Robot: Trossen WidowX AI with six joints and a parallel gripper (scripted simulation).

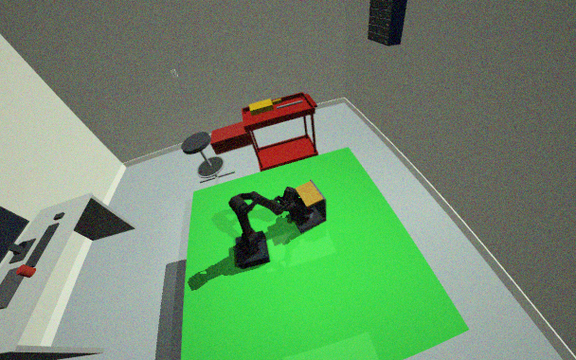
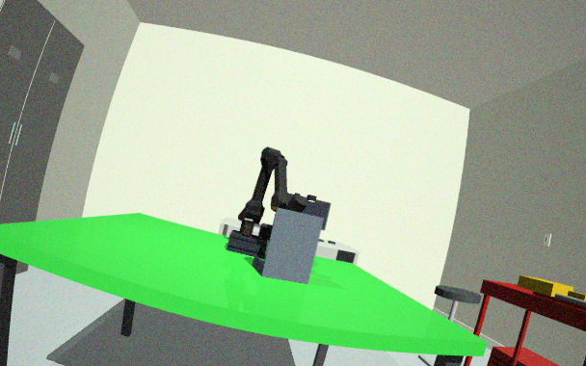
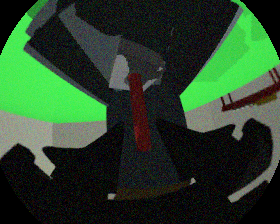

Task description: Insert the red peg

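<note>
My gripper tip is now 3 cm past the red peg and 1 cm above it. The rest, counted from my gripper tip: orange roof: 14 cm above, 1 cm to the left, 1 cm behind; box floor: 8 cm below, 4 cm behind; back wall: 4 cm ahead, 3 cm above, 1 cm to the left.
</note>
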